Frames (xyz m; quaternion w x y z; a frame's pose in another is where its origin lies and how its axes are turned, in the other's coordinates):
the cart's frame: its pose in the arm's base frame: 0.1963 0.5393 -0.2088 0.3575 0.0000 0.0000 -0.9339
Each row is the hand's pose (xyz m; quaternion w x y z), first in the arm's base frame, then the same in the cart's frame.
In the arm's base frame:
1: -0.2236 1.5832 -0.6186 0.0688 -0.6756 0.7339 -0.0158
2: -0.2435 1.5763 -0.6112 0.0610 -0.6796 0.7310 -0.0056
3: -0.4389 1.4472 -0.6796 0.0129 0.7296 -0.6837 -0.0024
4: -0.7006 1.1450 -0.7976 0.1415 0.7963 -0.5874 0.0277
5: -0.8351 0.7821 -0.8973 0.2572 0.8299 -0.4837 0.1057
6: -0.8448 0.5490 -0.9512 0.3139 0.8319 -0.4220 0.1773
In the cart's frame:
1: -0.3845 -1.0574 -0.4098 0.0394 -0.9269 -0.3686 0.0586
2: -0.3651 -1.0656 -0.4024 0.0270 -0.9257 -0.3734 0.0550
3: -0.1334 -1.1000 -0.4708 0.0069 0.8994 0.4370 0.0112
4: 0.2632 -1.0498 -0.5888 0.0247 0.8333 0.5337 0.1421
5: 0.6056 -0.8695 -0.6885 0.0068 -0.7484 -0.6021 -0.2780
6: 0.7685 -0.7024 -0.7424 0.0534 -0.6915 -0.6260 -0.3565

